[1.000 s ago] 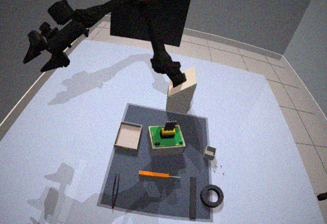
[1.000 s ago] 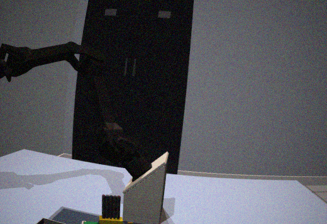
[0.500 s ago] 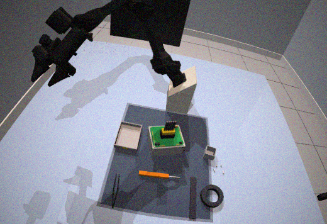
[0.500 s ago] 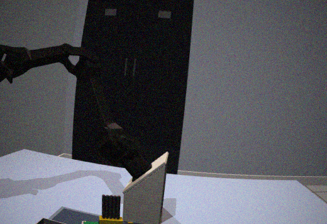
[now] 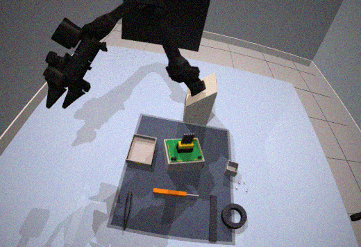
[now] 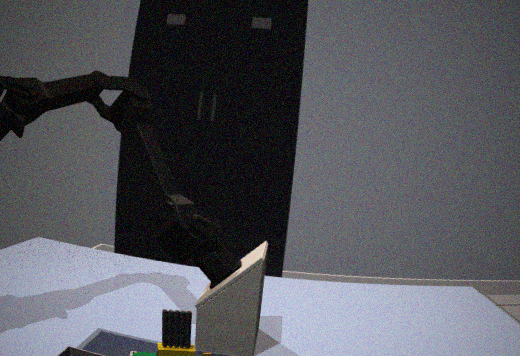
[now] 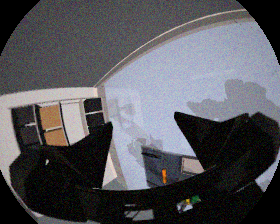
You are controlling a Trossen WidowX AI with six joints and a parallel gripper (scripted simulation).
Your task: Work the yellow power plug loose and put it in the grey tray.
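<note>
Now: the yellow power plug 2 cm behind my gripper tip, 39 cm to the left of it and 12 cm below it. The rest, counted from my gripper tip: dark mat 2 cm ahead, 38 cm to the left, 21 cm below; then grey tray 4 cm behind, 25 cm to the left, 21 cm below; then black bar 19 cm ahead, 48 cm to the left, 21 cm below.
</note>
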